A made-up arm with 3 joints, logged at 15 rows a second.
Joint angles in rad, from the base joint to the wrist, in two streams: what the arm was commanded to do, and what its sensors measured. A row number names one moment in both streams.
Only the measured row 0 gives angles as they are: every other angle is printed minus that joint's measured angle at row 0.
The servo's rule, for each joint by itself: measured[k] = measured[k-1] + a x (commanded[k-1-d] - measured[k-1]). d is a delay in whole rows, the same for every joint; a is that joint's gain. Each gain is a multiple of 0.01, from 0.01 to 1. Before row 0 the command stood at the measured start. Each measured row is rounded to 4 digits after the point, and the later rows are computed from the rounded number. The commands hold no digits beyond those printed.
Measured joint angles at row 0:
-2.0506, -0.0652, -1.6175
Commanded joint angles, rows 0 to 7:
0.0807, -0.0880, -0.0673
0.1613, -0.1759, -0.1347
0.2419, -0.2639, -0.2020
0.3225, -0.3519, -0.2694
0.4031, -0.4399, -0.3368
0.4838, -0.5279, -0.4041
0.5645, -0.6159, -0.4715
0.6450, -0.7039, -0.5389
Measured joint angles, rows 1 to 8:
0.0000, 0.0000, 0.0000
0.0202, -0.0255, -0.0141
0.0555, -0.0691, -0.0394
0.1021, -0.1256, -0.0735
0.1572, -0.1912, -0.1146
0.2187, -0.2633, -0.1613
0.2850, -0.3400, -0.2123
0.3549, -0.4200, -0.2667
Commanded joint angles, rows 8 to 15:
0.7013, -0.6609, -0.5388
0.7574, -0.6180, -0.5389
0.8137, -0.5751, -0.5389
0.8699, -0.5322, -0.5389
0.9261, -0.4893, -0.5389
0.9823, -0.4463, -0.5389
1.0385, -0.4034, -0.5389
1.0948, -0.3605, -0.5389
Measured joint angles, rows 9 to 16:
0.4274, -0.5023, -0.3239
0.4959, -0.5483, -0.3690
0.5613, -0.5685, -0.4047
0.6244, -0.5704, -0.4329
0.6858, -0.5593, -0.4552
0.7459, -0.5390, -0.4728
0.8050, -0.5121, -0.4867
0.8634, -0.4806, -0.4977

